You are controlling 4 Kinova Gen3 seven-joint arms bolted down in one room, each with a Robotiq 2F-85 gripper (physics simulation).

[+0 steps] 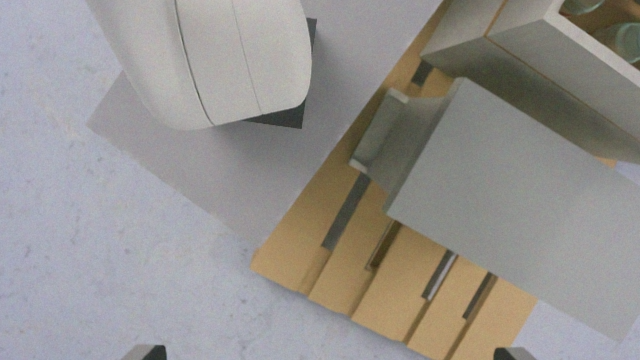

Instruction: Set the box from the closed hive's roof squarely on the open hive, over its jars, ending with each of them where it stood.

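Observation:
A hive (565, 60) with pale grey walls stands at the upper right, its top open. Part of two glass jars (629, 42) shows inside it. A large flat grey top (510, 200), with a bracket-like handle (372, 135) at its left end, lies beside the open hive, over the slatted wood; whether it is the closed hive's roof or the box, I cannot tell. My arm1 gripper (330, 352) is open, its fingertips wide apart at the bottom edge, with floor and wood between them. The grippers of arm2, arm3 and arm4 do not show.
A slatted wooden pallet (295, 260) with dark slots runs diagonally beneath the hive and the grey top. A rounded white robot arm link (220, 60) fills the upper left, above a dark plate (287, 119) and a grey floor patch (200, 175). Speckled floor surrounds them.

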